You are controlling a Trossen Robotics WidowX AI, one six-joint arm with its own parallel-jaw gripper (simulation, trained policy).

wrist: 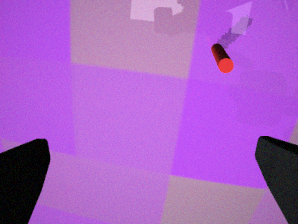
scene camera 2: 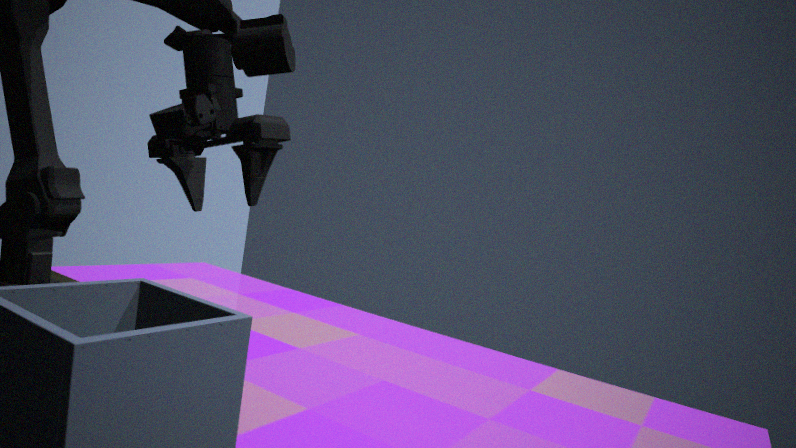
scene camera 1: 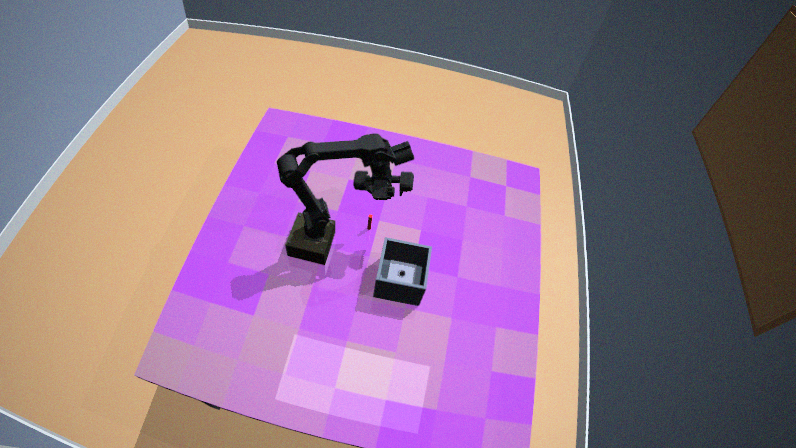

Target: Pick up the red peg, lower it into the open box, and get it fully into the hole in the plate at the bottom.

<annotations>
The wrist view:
gripper: 155, 149
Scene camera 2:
gripper: 224, 208
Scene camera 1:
gripper: 387, 194
grey box: 393, 249
</annotations>
